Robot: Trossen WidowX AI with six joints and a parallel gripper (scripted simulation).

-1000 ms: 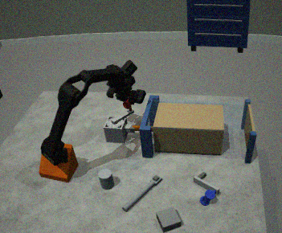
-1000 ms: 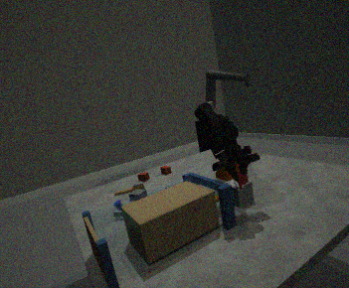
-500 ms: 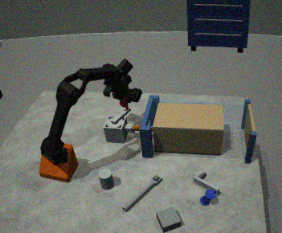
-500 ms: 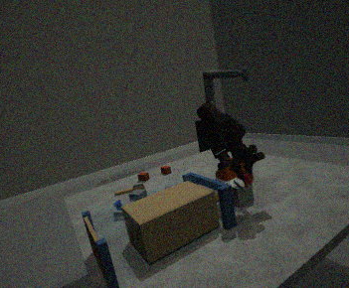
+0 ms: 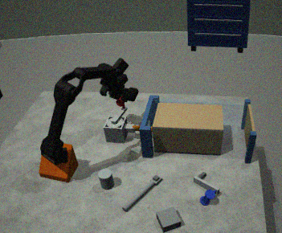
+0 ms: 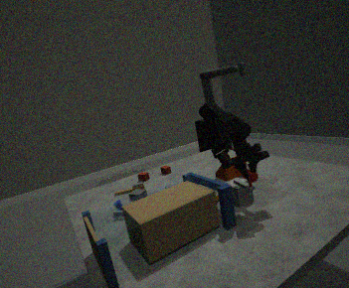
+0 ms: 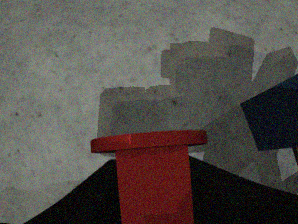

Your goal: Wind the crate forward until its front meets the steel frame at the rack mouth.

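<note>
Right now my gripper tip is 2 cm past the winch handle with red knob, 5 cm to the left of it and 3 cm above it. Round my gripper tip: red handle (1 cm behind, 2 cm to the right); blue knob (36 cm ahead, 51 cm to the right, 10 cm below); grey winch (6 cm behind, 12 cm to the right, 10 cm below).
</note>
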